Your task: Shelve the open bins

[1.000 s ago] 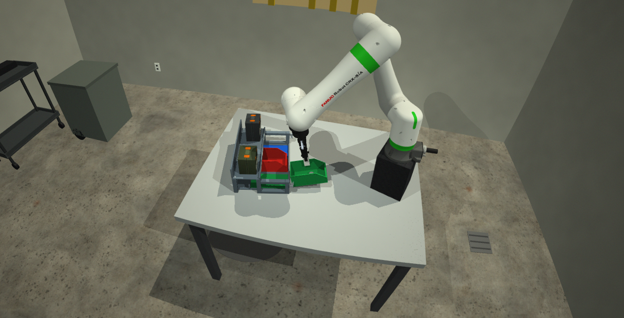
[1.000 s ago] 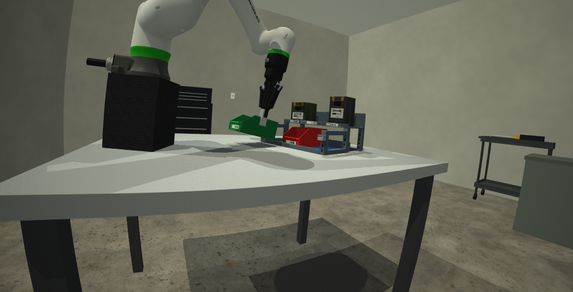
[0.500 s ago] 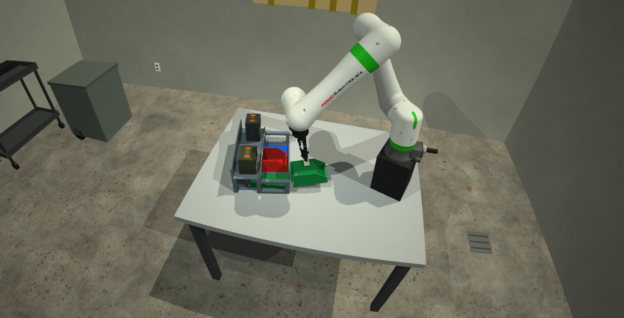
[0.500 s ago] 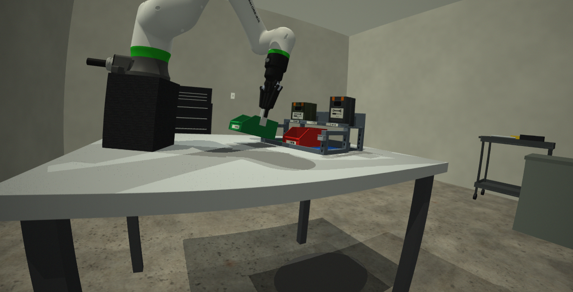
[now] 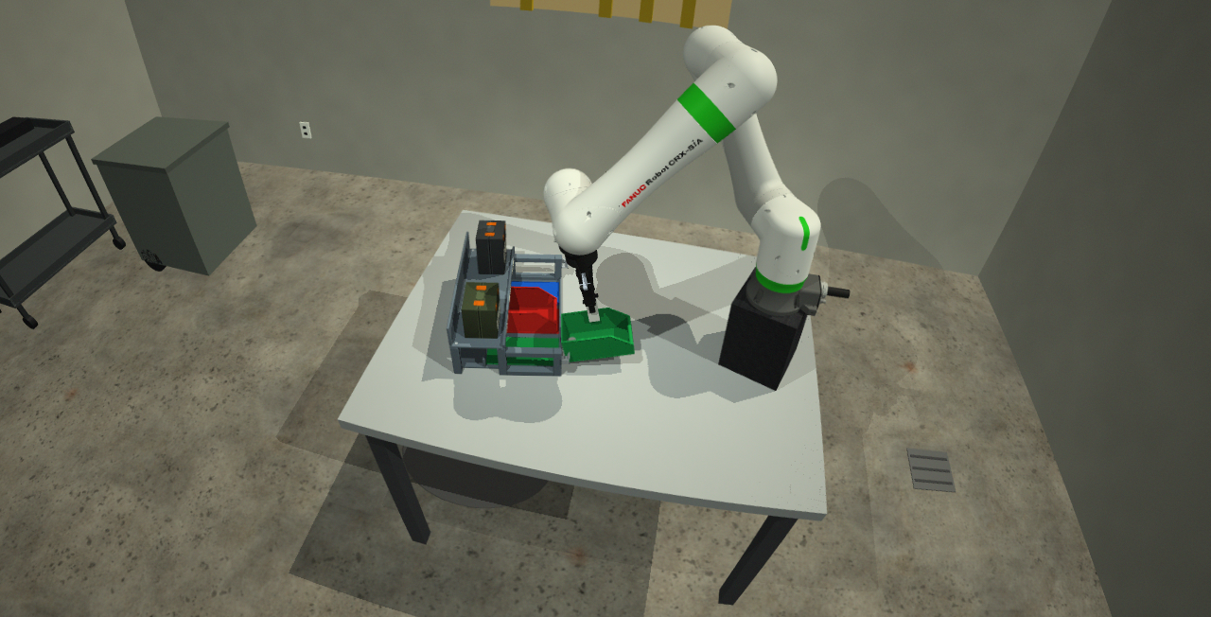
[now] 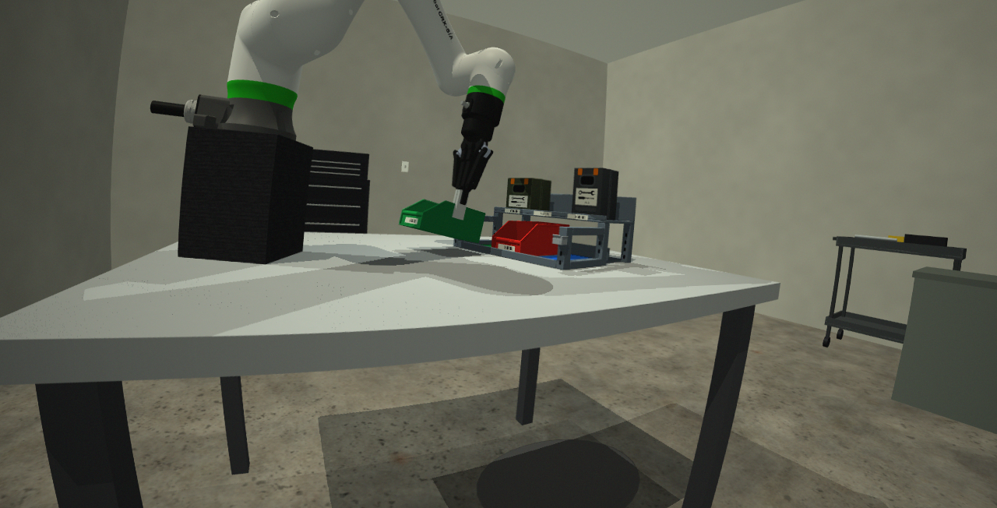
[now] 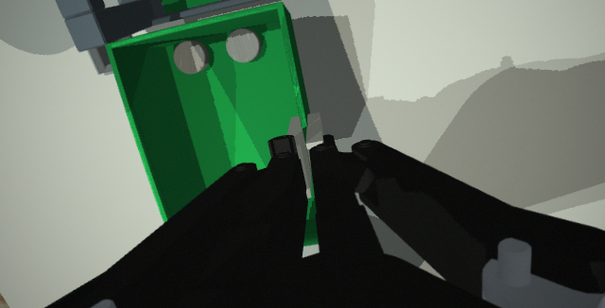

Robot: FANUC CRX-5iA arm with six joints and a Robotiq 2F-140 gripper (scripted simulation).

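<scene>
My hand is 20 mm past the green bin, 40 mm to the right of it and 40 mm above it. From my hand the other things lie so: red bin 190 mm ahead, 20 mm to the right, 70 mm below.
</scene>
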